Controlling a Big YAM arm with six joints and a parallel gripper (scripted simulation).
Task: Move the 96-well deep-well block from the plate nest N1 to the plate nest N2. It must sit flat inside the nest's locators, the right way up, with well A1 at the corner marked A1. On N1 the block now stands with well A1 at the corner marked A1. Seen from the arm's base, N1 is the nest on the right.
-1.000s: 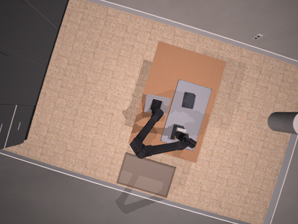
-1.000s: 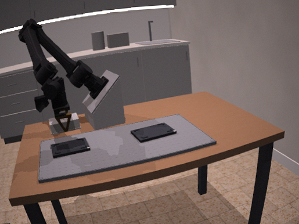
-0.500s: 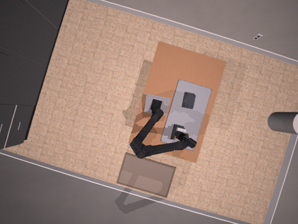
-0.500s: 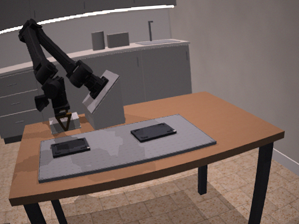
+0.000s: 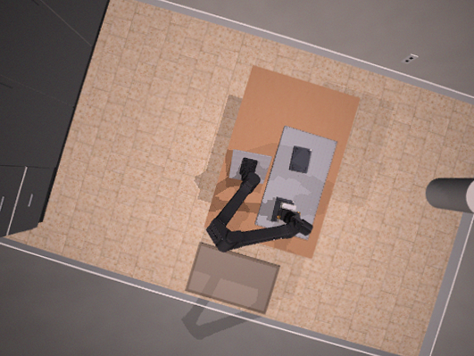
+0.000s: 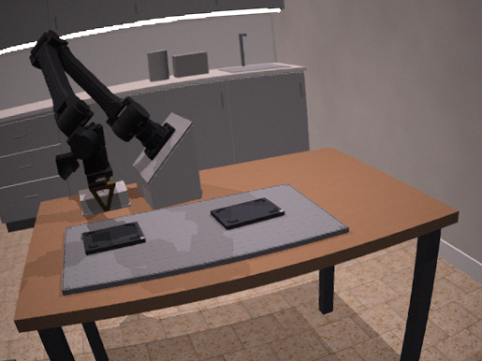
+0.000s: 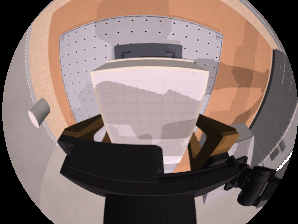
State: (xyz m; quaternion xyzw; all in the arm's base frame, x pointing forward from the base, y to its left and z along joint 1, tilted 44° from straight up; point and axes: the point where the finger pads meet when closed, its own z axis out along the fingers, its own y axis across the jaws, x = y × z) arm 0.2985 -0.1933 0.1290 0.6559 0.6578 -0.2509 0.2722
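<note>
My hand is 1 cm below the white deep-well block.
</note>
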